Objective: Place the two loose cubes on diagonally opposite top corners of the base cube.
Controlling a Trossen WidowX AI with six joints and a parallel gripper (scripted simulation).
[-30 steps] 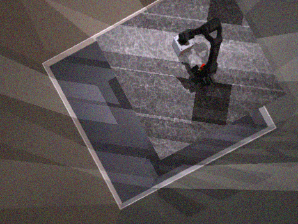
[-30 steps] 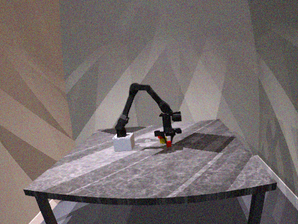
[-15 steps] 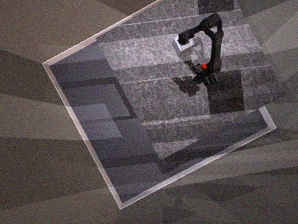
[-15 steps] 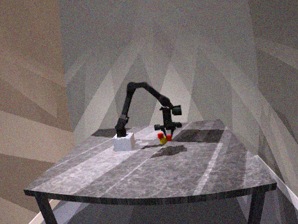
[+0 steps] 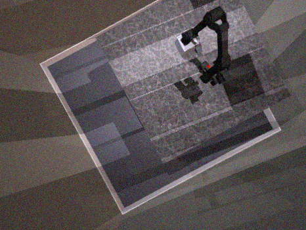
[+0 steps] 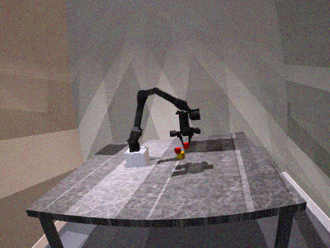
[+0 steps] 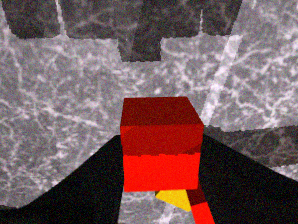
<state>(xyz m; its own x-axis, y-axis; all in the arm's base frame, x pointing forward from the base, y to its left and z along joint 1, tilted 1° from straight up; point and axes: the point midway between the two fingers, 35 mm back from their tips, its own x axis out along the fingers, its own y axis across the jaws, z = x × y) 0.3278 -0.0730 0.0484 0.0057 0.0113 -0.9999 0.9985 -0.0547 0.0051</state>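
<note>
Right now my gripper tip is 4 cm past the red cube, 10 cm to the right of it and 5 cm above it. The rest, counted from my gripper tip: yellow base cube (3 cm behind, 10 cm to the left, 9 cm below).
</note>
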